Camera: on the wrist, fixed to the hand. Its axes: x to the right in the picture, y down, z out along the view.
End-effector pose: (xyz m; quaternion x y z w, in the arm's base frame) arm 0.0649 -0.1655 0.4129 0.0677 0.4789 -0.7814 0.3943
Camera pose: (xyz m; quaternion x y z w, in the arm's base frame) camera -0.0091 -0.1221 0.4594 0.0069 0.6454 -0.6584 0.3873
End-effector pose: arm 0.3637 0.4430 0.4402 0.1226 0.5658 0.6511 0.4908
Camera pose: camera 0.3866 0.4161 0.3492 -0.0025 0.4286 0.7611 0.4869
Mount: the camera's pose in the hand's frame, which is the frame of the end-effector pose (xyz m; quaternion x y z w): 0.0039 -0.0927 -0.0302 -0.2125 0.0298 0.0026 0.9767
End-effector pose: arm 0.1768 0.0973 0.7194 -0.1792 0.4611 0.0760 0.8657
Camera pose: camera 0.1832 0.0000 0.7230 -0.3601 0.4605 0.1691 0.7935
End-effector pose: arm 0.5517 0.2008 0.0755 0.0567 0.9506 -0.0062 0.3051
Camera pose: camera 0.5207 0.1105 0.0957 -0.0068 0.9387 0.1984 0.2817
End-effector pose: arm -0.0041 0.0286 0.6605 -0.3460 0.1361 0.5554 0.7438
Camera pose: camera 0.0881 -0.0020 0.6701 -0.5122 0.0380 0.5630 0.6475
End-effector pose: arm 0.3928 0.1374 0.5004 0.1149 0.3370 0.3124 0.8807
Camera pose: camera 0.4188 0.0674 0.4375 -0.0834 0.2887 0.3824 0.8737
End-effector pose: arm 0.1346 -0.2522 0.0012 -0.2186 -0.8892 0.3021 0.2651
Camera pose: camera 0.1287 -0.3043 0.0835 -0.2812 -0.9242 0.1003 0.2382
